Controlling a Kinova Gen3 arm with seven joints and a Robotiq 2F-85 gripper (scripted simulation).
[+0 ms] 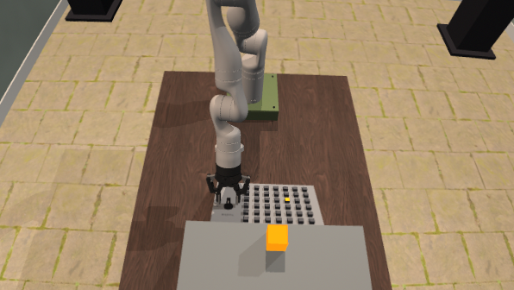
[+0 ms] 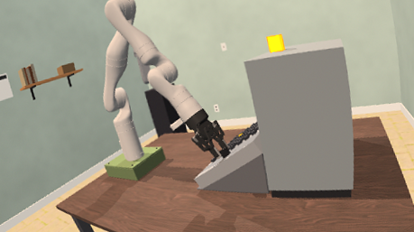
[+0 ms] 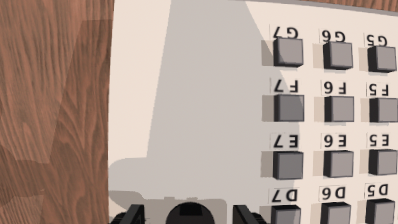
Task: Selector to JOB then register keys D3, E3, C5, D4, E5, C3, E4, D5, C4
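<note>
Right now the black selector knob is 10 mm below my hand and 10 mm ahead of it. Also, from my hand: key G7: 80 mm behind, 70 mm below, 60 mm to the left; then key D7: 60 mm to the left, 20 mm below, 10 mm ahead; then D5 key: 130 mm to the left, 20 mm below, 10 mm ahead.
</note>
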